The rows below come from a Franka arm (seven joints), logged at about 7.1 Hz.
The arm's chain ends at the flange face. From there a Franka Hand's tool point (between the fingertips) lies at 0.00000 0.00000 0.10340 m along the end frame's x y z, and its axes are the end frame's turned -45 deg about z.
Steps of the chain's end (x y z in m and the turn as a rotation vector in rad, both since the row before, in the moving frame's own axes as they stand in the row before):
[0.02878 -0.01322 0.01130 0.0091 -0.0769 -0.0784]
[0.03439 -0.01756 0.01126 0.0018 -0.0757 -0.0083]
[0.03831 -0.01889 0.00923 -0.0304 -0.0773 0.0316]
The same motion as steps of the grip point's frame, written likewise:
[0.02451 0.00492 0.01099 0.0608 -0.0479 -0.0784]
[0.03131 0.00626 0.01096 0.0548 -0.0523 -0.0083]
[0.03264 0.01018 0.00887 0.0332 -0.0762 0.0316]

